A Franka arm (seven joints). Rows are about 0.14 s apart.
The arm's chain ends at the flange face. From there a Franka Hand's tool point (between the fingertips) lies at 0.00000 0.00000 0.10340 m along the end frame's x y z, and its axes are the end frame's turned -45 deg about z.
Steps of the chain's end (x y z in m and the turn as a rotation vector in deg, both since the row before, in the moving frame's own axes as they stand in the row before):
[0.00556 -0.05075 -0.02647 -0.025 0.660 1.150]
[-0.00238 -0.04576 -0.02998 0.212 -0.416 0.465]
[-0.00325 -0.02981 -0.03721 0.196 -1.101 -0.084]
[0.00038 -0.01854 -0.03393 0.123 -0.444 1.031]
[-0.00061 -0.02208 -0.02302 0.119 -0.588 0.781]
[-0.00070 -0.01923 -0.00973 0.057 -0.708 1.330]
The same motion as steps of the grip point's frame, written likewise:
[0.04062 -0.03107 -0.02648 -0.484 0.449 1.150]
[0.03042 -0.03484 -0.02998 0.444 -0.144 0.465]
[0.01762 -0.02503 -0.03723 0.917 -0.640 -0.084]
[0.01298 -0.01357 -0.03393 0.401 -0.227 1.031]
[0.01459 -0.01695 -0.02303 0.500 -0.332 0.781]
[0.01228 -0.01508 -0.00974 0.541 -0.460 1.330]

